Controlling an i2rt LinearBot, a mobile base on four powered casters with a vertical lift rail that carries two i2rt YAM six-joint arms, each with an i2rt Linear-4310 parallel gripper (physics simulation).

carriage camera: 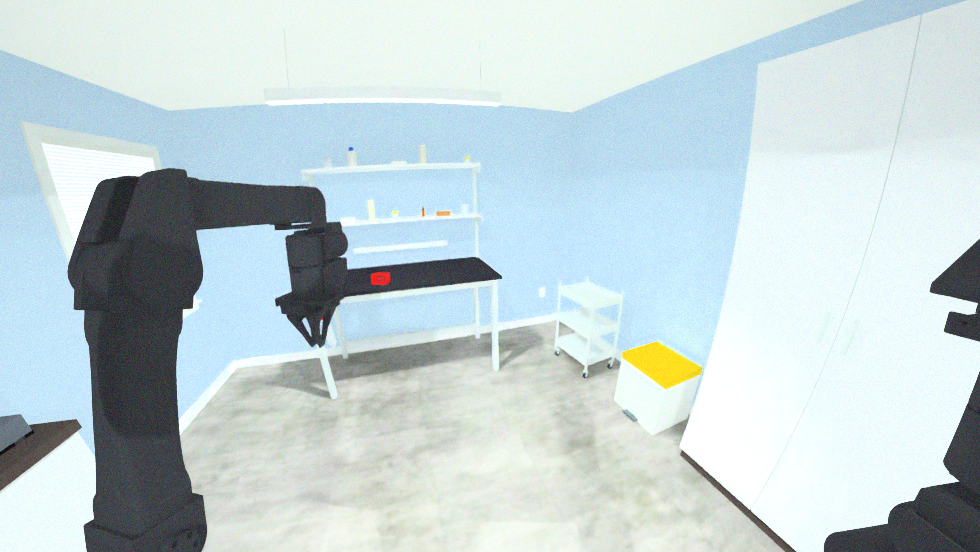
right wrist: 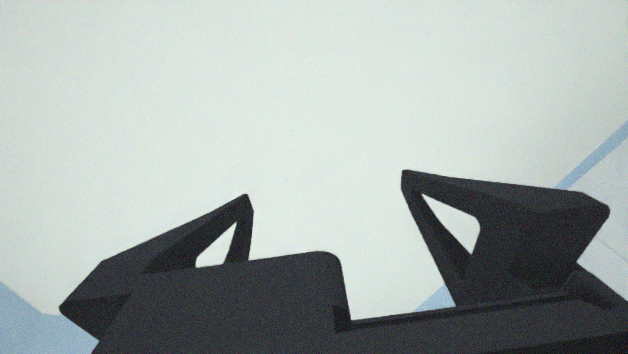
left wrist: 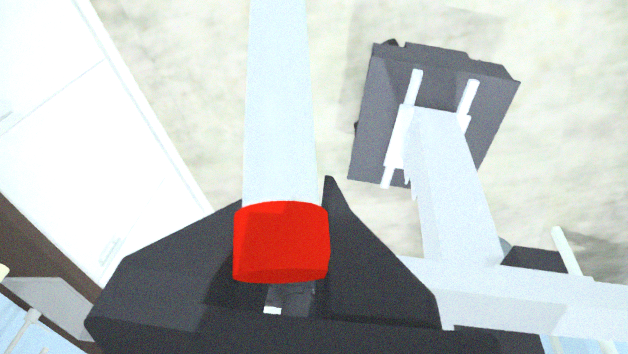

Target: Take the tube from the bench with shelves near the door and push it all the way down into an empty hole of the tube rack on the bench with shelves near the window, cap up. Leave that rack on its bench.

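Frame: origin at the left arm's base, x down, y back, z left, level; metres.
Where they show: left gripper, between the fingertips: [carriage camera: 317,346]; right gripper, between the fingertips: [right wrist: 324,190]; left arm's base, origin of its link: [left wrist: 307,293].
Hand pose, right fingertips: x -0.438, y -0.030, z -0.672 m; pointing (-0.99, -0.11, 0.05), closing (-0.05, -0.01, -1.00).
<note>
Each offset is from my right fingertips to the top centre of the thing.
The tube {dx +0.225, dy -0.365, dz +0.688 m} [left wrist: 280,110] is translucent with a red cap {dx +0.225, dy -0.344, dz +0.677 m} [left wrist: 281,242] and lies between the fingers of my left gripper [left wrist: 304,186] [carriage camera: 316,342], which is shut on it. In the carriage camera a speck of red shows at those fingers; the tube's far end cannot be made out. The bench with shelves near the window [carriage camera: 445,272] has a black top and stands across the room. A small red tube rack [carriage camera: 380,278] sits on it, to the right of my left gripper in the picture; its holes are too small to tell. My right gripper [right wrist: 324,190] is open and empty, facing the ceiling.
A white cart [carriage camera: 591,294] and a white bin with a yellow lid [carriage camera: 661,364] stand right of the bench. Tall white cabinets [carriage camera: 809,274] line the right side. A dark counter [carriage camera: 44,442] shows at lower left. Bottles stand on the bench's shelves [carriage camera: 411,220].
</note>
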